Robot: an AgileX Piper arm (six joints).
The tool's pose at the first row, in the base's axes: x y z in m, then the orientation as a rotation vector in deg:
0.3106, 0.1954, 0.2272, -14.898, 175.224, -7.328
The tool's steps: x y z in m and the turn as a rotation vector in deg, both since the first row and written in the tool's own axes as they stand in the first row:
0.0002, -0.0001, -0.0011, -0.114, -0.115, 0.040
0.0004, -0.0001, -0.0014, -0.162, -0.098, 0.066
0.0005, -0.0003, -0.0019, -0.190, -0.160, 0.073
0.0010, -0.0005, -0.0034, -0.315, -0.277, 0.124
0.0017, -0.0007, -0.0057, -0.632, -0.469, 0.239
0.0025, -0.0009, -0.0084, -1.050, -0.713, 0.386
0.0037, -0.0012, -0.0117, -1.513, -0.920, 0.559
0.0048, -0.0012, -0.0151, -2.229, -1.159, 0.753
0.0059, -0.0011, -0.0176, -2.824, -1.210, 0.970
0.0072, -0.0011, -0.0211, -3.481, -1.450, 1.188
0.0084, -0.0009, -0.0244, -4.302, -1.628, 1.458
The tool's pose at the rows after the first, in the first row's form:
0.3103, 0.1954, 0.2283, -14.842, 175.130, -7.132
0.3101, 0.1953, 0.2286, -14.805, 175.156, -7.061
0.3100, 0.1952, 0.2291, -14.795, 175.099, -7.007
0.3094, 0.1950, 0.2306, -14.723, 175.005, -6.794
0.3086, 0.1949, 0.2328, -14.563, 174.868, -6.273
0.3076, 0.1947, 0.2355, -14.359, 174.694, -5.589
0.3063, 0.1945, 0.2387, -14.120, 174.561, -4.843
0.3049, 0.1946, 0.2420, -13.862, 174.424, -3.707
0.3036, 0.1947, 0.2444, -13.564, 174.456, -2.783
0.3021, 0.1947, 0.2478, -13.267, 174.300, -1.739
0.3006, 0.1950, 0.2510, -12.899, 174.218, -0.452

